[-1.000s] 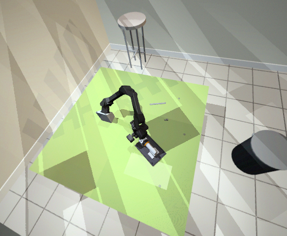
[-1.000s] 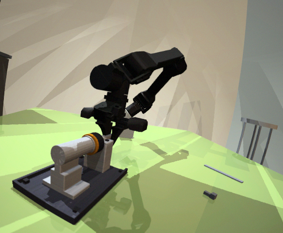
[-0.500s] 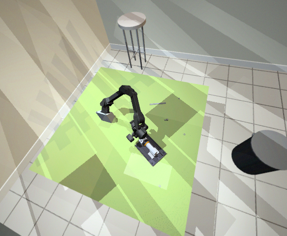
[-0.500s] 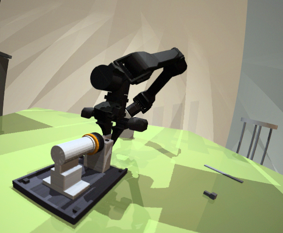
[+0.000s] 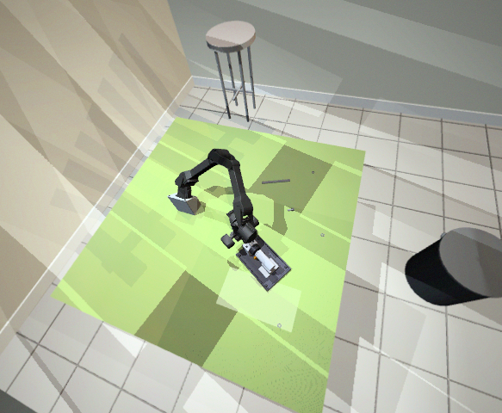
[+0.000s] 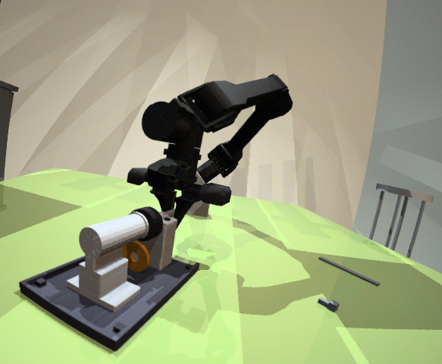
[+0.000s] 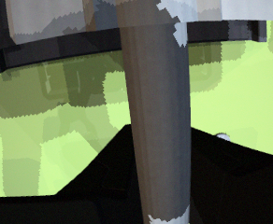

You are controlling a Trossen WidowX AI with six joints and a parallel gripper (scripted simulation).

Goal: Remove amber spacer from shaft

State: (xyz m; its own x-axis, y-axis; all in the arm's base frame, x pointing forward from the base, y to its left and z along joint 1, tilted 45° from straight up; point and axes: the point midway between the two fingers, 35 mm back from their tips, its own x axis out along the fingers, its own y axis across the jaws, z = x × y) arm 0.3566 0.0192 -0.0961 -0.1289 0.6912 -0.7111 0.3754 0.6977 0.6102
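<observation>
My gripper tip is 40 mm short of the grey shaft, 30 mm below it and 20 mm to the left of it. Round my gripper tip: black spacer: 100 mm ahead, 40 mm to the right, 30 mm above; amber spacer: 100 mm ahead, 40 mm to the right.
</observation>
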